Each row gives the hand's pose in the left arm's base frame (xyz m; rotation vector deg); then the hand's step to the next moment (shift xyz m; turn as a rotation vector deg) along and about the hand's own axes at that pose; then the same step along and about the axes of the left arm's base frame.
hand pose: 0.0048 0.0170 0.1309 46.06 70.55 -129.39
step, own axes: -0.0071 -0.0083 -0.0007 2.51 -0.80 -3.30
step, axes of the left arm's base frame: 0.0002 0.0055 0.0094 -1.42 2.97 -2.64
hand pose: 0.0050 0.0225 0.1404 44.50 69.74 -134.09
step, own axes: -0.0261 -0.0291 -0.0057 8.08 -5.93 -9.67
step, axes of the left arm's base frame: 0.0053 0.0229 0.0318 -6.74 10.62 -5.98
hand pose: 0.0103 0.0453 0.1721 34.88 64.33 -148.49
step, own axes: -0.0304 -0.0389 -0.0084 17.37 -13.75 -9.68
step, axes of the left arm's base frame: 0.0141 0.0342 0.0337 -17.94 15.29 -5.39
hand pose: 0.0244 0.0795 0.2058 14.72 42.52 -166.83
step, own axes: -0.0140 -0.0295 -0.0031 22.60 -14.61 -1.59
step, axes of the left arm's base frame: 0.0093 0.0283 0.0137 -24.26 11.71 0.98
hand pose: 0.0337 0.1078 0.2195 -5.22 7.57 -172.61
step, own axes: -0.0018 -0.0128 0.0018 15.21 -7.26 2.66
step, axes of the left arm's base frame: 0.0003 0.0127 0.0029 -15.77 5.02 4.14
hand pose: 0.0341 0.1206 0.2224 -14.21 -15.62 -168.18
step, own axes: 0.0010 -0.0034 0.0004 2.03 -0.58 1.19
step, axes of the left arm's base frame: -0.0016 0.0032 0.0000 -1.91 0.46 1.43
